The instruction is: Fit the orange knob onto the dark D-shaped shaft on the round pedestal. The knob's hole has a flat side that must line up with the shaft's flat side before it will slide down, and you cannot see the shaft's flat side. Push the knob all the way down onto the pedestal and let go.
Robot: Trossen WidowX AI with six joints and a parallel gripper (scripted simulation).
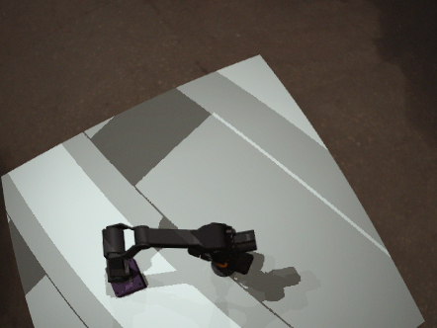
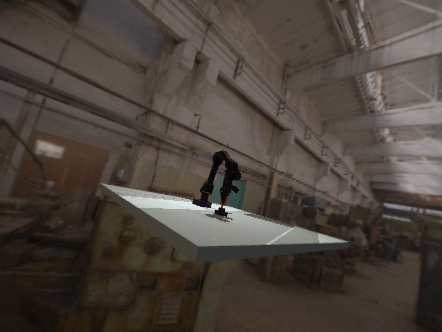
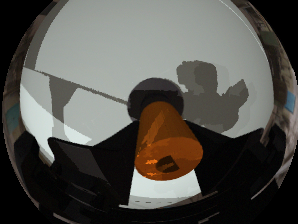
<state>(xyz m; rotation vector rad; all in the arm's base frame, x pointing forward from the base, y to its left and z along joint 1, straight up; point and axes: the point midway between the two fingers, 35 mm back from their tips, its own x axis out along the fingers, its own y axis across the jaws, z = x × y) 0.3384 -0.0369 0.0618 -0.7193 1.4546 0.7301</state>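
Now: the orange knob 2 cm above my gripper tip. The rest, counted from my gripper tip: dark round pedestal 4 cm below.
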